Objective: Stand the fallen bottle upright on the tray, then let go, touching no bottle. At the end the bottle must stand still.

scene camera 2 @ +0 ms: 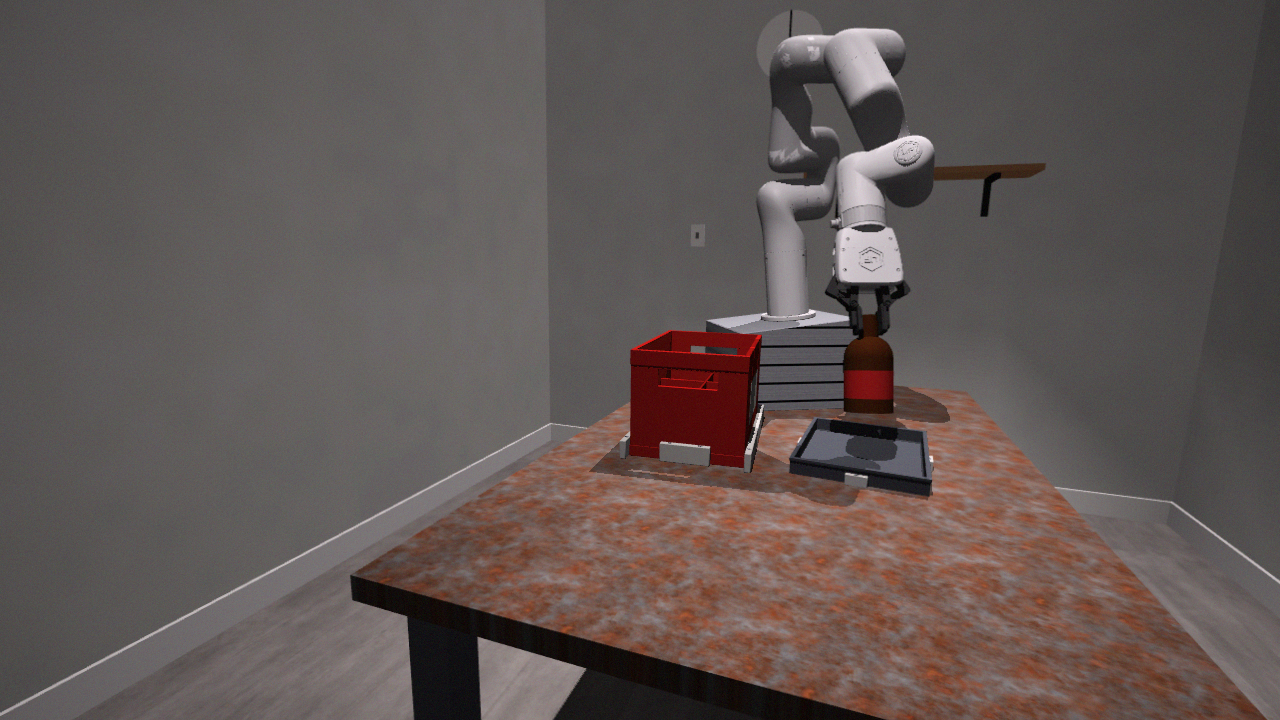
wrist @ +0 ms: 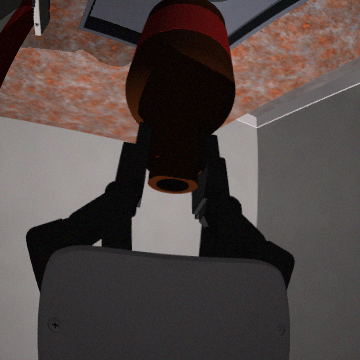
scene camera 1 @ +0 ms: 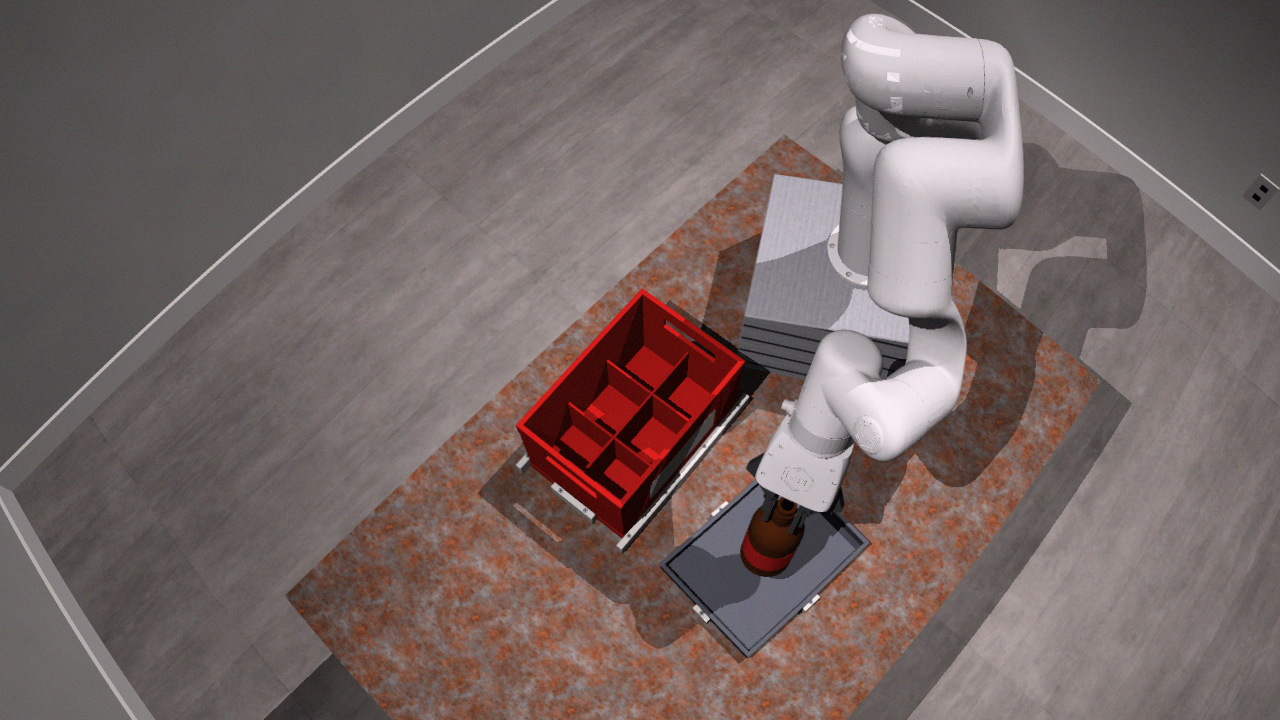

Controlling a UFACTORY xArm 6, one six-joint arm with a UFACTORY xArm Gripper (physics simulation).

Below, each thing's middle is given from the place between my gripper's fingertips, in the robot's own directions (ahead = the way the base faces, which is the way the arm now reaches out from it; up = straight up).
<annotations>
Right now my hand is 50 mm above the brown bottle (scene camera 2: 868, 360).
</annotations>
